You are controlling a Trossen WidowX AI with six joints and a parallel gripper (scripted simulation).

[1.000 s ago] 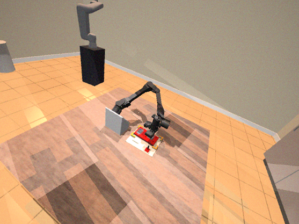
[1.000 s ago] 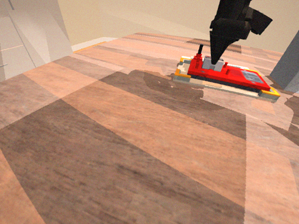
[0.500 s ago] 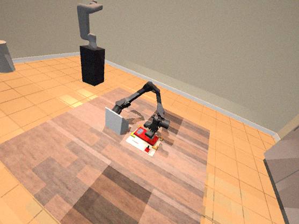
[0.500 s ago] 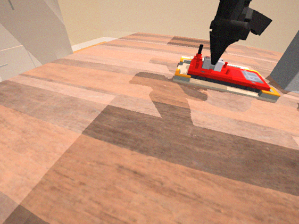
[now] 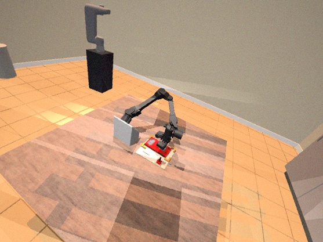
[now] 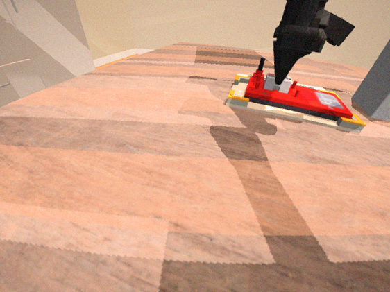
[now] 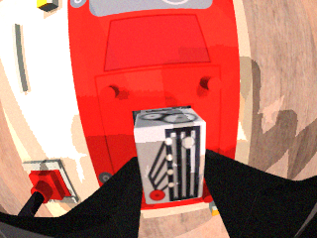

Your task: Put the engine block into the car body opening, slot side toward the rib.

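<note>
My gripper tip is now 10 mm above the engine block.
</note>
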